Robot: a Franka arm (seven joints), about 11 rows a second.
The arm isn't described. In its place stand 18 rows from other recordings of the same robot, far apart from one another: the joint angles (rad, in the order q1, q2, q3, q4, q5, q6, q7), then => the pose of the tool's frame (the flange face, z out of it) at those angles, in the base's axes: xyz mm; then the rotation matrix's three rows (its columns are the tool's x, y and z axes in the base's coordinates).
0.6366 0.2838 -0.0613 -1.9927 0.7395 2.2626 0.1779 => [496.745 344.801 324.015], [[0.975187 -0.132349 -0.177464], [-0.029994 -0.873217 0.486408], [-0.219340 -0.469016 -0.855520]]
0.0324 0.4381 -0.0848 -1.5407 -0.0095 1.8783 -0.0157 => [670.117 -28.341 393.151], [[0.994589 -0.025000 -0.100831], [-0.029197 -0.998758 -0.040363], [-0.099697 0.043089 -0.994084]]
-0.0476 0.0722 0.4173 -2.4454 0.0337 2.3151 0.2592 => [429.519 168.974 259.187], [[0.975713 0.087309 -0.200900], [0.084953 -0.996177 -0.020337], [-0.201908 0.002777 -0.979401]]
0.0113 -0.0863 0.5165 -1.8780 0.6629 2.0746 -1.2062 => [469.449 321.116 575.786], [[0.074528 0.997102 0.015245], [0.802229 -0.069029 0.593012], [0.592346 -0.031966 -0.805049]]
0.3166 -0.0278 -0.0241 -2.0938 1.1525 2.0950 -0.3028 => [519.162 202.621 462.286], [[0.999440 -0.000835 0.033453], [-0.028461 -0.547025 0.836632], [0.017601 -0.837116 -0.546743]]
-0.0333 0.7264 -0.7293 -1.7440 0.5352 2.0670 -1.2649 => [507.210 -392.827 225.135], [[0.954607 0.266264 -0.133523], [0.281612 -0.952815 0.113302], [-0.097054 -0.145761 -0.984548]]
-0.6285 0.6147 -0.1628 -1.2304 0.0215 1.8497 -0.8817 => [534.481 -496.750 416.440], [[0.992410 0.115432 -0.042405], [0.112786 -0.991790 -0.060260], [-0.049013 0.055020 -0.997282]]
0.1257 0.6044 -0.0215 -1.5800 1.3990 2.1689 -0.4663 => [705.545 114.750 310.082], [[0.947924 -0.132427 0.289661], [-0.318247 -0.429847 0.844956], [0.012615 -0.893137 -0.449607]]
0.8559 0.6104 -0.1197 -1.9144 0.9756 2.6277 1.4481 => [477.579 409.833 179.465], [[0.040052 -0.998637 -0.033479], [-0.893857 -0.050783 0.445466], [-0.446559 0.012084 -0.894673]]
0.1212 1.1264 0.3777 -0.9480 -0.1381 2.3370 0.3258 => [769.510 265.272 229.961], [[0.976298 0.028136 0.214595], [-0.037820 -0.954080 0.297155], [0.213101 -0.298228 -0.930402]]
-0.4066 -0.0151 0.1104 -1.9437 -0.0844 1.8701 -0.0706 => [522.324 -165.875 481.254], [[0.977809 -0.194085 -0.078865], [-0.199118 -0.978020 -0.061882], [-0.065121 0.076212 -0.994963]]
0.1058 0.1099 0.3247 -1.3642 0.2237 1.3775 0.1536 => [508.222 249.846 649.253], [[0.940566 0.281890 -0.189403], [0.316773 -0.929269 0.190035], [-0.122437 -0.238738 -0.963334]]
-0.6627 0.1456 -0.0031 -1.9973 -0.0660 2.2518 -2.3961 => [466.141 -368.390 398.402], [[-0.193846 0.979530 0.054270], [0.974040 0.198762 -0.108346], [-0.116915 0.031859 -0.992631]]
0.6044 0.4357 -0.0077 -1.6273 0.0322 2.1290 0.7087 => [561.703 384.042 374.959], [[0.991213 -0.125708 0.041172], [-0.127944 -0.990135 0.057120], [0.033586 -0.061885 -0.997518]]
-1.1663 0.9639 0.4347 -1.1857 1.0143 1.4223 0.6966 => [531.509 -477.203 285.835], [[0.281127 -0.830270 0.481268], [-0.220271 0.432278 0.874423], [-0.934049 -0.351833 -0.061360]]
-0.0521 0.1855 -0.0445 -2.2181 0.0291 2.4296 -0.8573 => [546.977 -52.797 295.202], [[0.738260 0.673964 0.027294], [0.674026 -0.738662 0.008235], [0.025711 0.012318 -0.999594]]
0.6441 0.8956 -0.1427 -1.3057 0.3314 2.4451 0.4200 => [659.586 395.201 228.270], [[0.983322 -0.057695 0.172479], [-0.096833 -0.968841 0.227972], [0.153952 -0.240871 -0.958269]]
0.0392 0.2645 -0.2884 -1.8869 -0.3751 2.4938 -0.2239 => [629.769 -145.908 409.613], [[0.938098 0.190296 0.289414], [0.292318 -0.883178 -0.366805], [0.185803 0.428700 -0.884135]]
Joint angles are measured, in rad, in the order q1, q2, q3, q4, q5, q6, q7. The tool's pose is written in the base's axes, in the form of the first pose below.
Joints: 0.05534, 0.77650, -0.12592, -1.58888, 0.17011, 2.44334, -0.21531
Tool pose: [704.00 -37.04 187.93], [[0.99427 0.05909 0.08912], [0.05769 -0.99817 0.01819], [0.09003 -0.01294 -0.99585]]
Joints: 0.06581, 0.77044, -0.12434, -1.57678, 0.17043, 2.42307, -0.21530
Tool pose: [707.02 -27.95 195.30], [[0.99360 0.07214 0.08688], [0.07033 -0.99724 0.02367], [0.08835 -0.01741 -0.99594]]
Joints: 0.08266, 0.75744, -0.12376, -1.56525, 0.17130, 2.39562, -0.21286
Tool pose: [709.92 -14.69 206.74], [[0.99257 0.08831 0.08368], [0.08601 -0.99582 0.03070], [0.08604 -0.02328 -0.99602]]
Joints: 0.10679, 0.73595, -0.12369, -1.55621, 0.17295, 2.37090, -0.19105
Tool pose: [712.82 3.49 223.50], [[0.99183 0.09165 0.08872], [0.08849 -0.99532 0.03891], [0.09187 -0.03074 -0.99530]]
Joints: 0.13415, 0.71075, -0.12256, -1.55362, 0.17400, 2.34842, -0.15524
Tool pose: [713.47 24.41 240.30], [[0.99206 0.08507 0.09261], [0.08089 -0.99557 0.04802], [0.09629 -0.04015 -0.99454]]
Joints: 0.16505, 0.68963, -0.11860, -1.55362, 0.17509, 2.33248, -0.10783
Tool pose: [712.42 49.28 253.58], [[0.99281 0.07226 0.09538], [0.06687 -0.99604 0.05855], [0.09924 -0.05175 -0.99372]]
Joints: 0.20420, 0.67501, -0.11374, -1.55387, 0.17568, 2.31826, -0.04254
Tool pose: [709.21 80.33 262.27], [[0.99447 0.05066 0.09197], [0.04440 -0.99663 0.06891], [0.09515 -0.06445 -0.99337]]
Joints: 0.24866, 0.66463, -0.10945, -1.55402, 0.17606, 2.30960, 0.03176
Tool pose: [704.30 114.50 268.57], [[0.99571 0.02481 0.08913], [0.01784 -0.99678 0.07817], [0.09078 -0.07624 -0.99295]]
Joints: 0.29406, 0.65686, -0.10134, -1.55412, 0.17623, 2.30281, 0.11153
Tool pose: [697.11 151.22 273.09], [[0.99646 -0.00268 0.08405], [-0.01019 -0.99597 0.08908], [0.08348 -0.08962 -0.99247]]
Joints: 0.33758, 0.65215, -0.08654, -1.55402, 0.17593, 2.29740, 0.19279
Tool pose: [687.26 190.05 275.49], [[0.99676 -0.02838 0.07521], [-0.03604 -0.99407 0.10255], [0.07185 -0.10493 -0.99188]]
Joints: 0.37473, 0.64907, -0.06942, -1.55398, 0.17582, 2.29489, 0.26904
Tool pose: [676.44 225.27 277.01], [[0.99632 -0.05402 0.06652], [-0.06151 -0.99130 0.11633], [0.05966 -0.11999 -0.99098]]
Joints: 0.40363, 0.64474, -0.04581, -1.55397, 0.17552, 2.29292, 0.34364
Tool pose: [664.63 258.06 279.46], [[0.99506 -0.08110 0.05733], [-0.08814 -0.98715 0.13329], [0.04578 -0.13769 -0.98942]]
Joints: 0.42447, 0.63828, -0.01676, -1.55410, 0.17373, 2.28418, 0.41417
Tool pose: [651.66 287.87 282.90], [[0.99337 -0.10702 0.04189], [-0.11215 -0.98229 0.15009], [0.02509 -0.15379 -0.98779]]
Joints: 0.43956, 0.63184, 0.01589, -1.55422, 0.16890, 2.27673, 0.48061
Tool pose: [638.35 315.27 286.78], [[0.99116 -0.12989 0.02715], [-0.13261 -0.97722 0.16572], [0.00500 -0.16785 -0.98580]]
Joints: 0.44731, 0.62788, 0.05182, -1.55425, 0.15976, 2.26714, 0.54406
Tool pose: [625.20 339.02 289.15], [[0.98832 -0.15215 0.00899], [-0.15132 -0.97250 0.17706], [-0.01820 -0.17635 -0.98416]]
